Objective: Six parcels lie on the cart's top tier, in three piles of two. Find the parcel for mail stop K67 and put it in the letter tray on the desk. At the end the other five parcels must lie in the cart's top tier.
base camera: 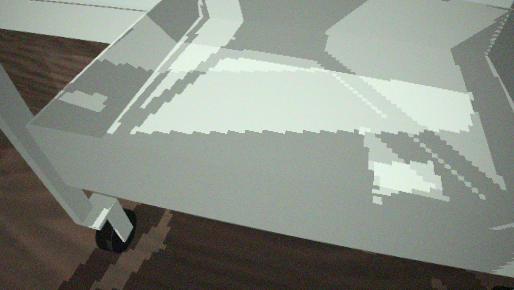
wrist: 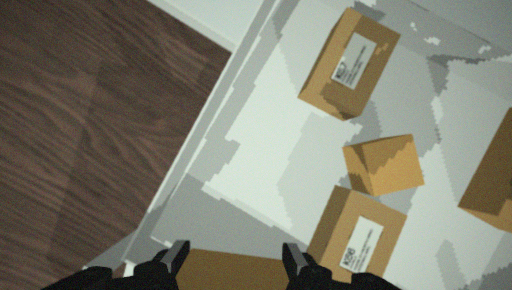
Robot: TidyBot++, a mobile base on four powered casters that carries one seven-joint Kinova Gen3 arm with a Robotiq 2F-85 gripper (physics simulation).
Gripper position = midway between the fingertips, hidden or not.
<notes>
In view: the gripper (wrist: 236, 259) and a three-tier cart (wrist: 257, 169).
</notes>
